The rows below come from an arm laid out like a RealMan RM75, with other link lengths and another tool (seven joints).
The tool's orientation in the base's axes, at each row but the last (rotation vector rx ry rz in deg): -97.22, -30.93, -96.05; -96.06, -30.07, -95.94; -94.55, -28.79, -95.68; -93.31, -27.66, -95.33; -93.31, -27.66, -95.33; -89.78, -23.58, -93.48
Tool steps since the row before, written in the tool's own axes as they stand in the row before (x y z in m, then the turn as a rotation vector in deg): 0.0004, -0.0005, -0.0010, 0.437, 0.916, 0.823; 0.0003, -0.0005, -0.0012, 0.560, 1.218, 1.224; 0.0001, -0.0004, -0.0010, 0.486, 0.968, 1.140; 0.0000, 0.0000, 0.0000, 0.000, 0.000, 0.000; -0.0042, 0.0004, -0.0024, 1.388, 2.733, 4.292; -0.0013, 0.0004, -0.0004, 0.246, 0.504, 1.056
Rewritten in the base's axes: -0.0010, -0.0004, 0.0004, 1.262, -0.112, 0.319; -0.0012, -0.0006, 0.0003, 1.767, -0.052, 0.414; -0.0010, -0.0005, 0.0001, 1.523, 0.070, 0.386; 0.0000, 0.0000, 0.0000, 0.000, 0.000, 0.000; -0.0017, -0.0010, -0.0044, 5.036, 0.964, 1.234; -0.0001, -0.0001, -0.0014, 1.105, 0.372, 0.264
